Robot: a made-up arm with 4 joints.
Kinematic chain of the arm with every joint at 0, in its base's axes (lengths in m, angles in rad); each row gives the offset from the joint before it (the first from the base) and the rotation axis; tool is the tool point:
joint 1: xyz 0 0 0.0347 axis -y
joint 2: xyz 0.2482 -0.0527 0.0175 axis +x
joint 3: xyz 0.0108 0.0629 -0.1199 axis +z
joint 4: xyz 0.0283 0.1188 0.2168 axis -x
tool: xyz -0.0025 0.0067 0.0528
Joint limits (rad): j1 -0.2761..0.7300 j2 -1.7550..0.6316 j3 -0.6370..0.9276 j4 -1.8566..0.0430
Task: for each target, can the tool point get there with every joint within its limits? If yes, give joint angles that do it. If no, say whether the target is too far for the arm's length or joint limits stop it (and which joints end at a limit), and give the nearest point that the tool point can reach.
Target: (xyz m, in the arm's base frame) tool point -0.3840 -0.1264 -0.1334
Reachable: no: joint limits stop it (at a limit: joint 1, joint 2, joint 3, joint 4) | nearest point 0.1201 0.0648 -0.1732 | short by 0.541 m
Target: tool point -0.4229 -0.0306 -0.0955
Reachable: no: joint limits stop it (at a limit: joint 1, joint 2, joint 3, joint 4) | nearest point 0.1201 0.0648 -0.1732 | short by 0.557 m
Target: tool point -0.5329 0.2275 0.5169
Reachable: no: too far | nearest point -0.0131 0.0321 0.3296 | short by 0.586 m
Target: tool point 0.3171 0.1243 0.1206
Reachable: yes | joints 0.4875 -1.2781 -0.4193 -0.6312
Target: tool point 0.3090 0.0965 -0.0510
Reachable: yes | joints 0.2487 -1.5736 0.0573 -0.2535
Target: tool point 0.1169 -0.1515 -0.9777
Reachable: no: too far | nearest point 0.2130 0.0590 -0.2320 | short by 0.781 m
